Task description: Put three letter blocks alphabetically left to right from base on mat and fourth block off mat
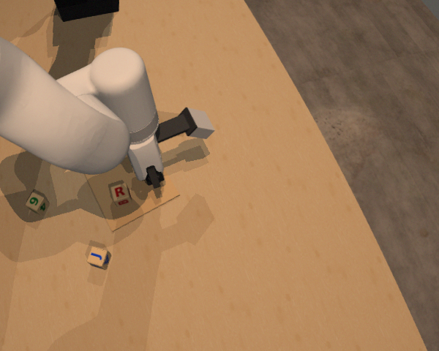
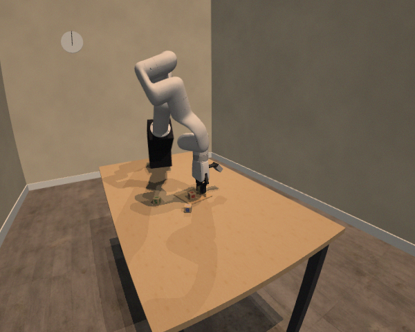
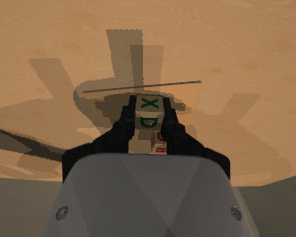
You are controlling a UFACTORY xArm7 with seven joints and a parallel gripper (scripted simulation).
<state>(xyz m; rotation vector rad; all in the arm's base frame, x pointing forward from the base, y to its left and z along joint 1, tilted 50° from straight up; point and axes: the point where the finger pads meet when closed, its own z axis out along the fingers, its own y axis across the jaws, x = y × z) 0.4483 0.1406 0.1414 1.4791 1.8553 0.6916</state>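
Right now the green D block is 10 mm below my hand. From my hand the other things lie so: tan mat: 10 mm ahead, 50 mm to the right, 30 mm below.
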